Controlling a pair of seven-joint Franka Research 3 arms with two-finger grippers.
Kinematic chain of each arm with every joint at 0, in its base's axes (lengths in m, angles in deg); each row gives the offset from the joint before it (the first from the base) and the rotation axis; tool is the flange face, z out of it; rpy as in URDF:
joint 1: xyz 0 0 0.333 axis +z
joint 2: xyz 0 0 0 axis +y
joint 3: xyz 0 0 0.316 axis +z
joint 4: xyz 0.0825 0 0 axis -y
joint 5: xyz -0.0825 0 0.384 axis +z
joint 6: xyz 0 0 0 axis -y
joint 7: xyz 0.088 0 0 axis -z
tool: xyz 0 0 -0.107 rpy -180 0 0
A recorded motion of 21 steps. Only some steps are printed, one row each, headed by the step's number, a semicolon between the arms.
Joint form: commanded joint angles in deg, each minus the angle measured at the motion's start. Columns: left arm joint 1, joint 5, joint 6, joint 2, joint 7, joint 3, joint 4; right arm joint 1, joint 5, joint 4, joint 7, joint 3, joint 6, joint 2.
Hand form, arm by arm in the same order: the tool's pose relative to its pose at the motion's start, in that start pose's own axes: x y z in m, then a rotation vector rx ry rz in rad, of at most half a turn. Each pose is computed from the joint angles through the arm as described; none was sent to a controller.
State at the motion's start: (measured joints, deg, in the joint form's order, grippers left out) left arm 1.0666 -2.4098 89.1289 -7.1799 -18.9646 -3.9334 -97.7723; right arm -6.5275 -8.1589 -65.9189 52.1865 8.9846 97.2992 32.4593
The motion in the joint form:
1: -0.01 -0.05 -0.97 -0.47 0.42 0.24 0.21; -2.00 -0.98 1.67 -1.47 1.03 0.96 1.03
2: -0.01 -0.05 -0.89 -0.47 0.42 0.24 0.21; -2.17 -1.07 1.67 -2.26 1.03 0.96 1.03
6: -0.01 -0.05 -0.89 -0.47 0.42 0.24 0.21; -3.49 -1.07 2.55 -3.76 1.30 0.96 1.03
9: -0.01 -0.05 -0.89 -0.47 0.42 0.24 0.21; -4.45 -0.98 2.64 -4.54 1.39 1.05 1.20
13: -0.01 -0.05 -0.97 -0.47 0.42 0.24 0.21; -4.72 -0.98 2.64 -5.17 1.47 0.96 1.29
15: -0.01 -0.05 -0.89 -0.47 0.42 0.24 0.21; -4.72 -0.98 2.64 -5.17 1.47 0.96 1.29
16: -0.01 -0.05 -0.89 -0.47 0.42 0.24 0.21; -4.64 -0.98 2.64 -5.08 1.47 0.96 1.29
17: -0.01 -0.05 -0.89 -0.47 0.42 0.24 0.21; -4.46 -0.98 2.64 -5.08 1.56 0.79 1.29
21: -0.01 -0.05 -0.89 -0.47 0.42 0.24 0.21; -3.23 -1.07 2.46 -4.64 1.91 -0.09 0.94
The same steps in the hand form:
1: -0.0035 -0.0030 -0.0044 0.0007 -0.0050 0.0038; 0.0183 0.0076 -0.0023 0.0189 0.0215 -0.0048
2: -0.0033 -0.0030 -0.0046 0.0002 -0.0036 0.0038; 0.0200 0.0091 -0.0022 0.0176 0.0228 -0.0158
6: -0.0033 -0.0030 -0.0046 0.0002 -0.0036 0.0038; 0.0318 0.0189 -0.0089 0.0297 0.0308 -0.0205
9: -0.0033 -0.0030 -0.0046 0.0002 -0.0036 0.0038; 0.0403 0.0262 -0.0071 0.0309 0.0286 -0.0184
13: -0.0035 -0.0030 -0.0044 0.0007 -0.0050 0.0038; 0.0423 0.0280 -0.0057 0.0290 0.0259 -0.0259
15: -0.0033 -0.0030 -0.0046 0.0002 -0.0036 0.0038; 0.0423 0.0280 -0.0057 0.0290 0.0259 -0.0259
16: -0.0033 -0.0030 -0.0046 0.0002 -0.0036 0.0038; 0.0416 0.0273 -0.0057 0.0291 0.0259 -0.0257
17: -0.0033 -0.0030 -0.0046 0.0002 -0.0036 0.0038; 0.0391 0.0254 -0.0057 0.0278 0.0235 -0.0301
21: -0.0033 -0.0030 -0.0046 0.0002 -0.0036 0.0038; 0.0239 0.0146 -0.0086 0.0207 0.0159 -0.0493

